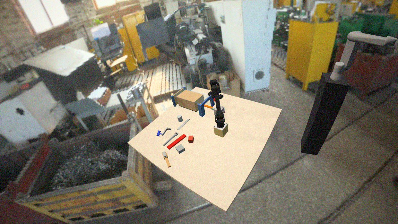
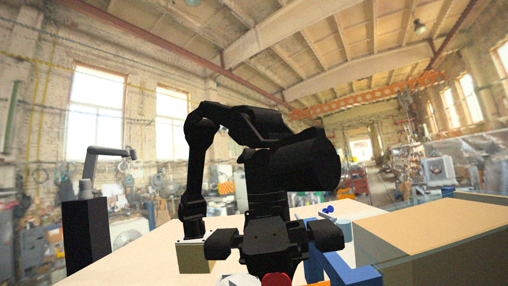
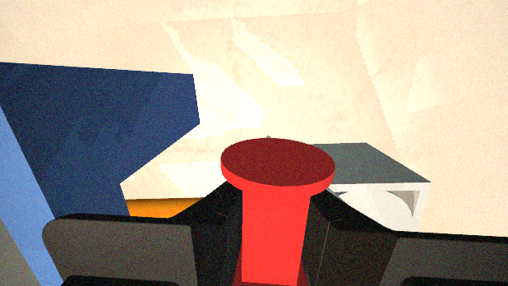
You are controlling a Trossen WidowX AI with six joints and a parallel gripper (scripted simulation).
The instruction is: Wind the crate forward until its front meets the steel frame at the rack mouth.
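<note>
Now: gripper tip 10 cm short of the blue steel frame, 5 cm to the right of it and 1 cm above it. From my gripper tip the other things lie so: red-knobbed winch handle (2 cm behind, 3 cm to the left, 1 cm below); then red knob (2 cm above); then grey winch (7 cm behind, 8 cm to the left, 8 cm below).
</note>
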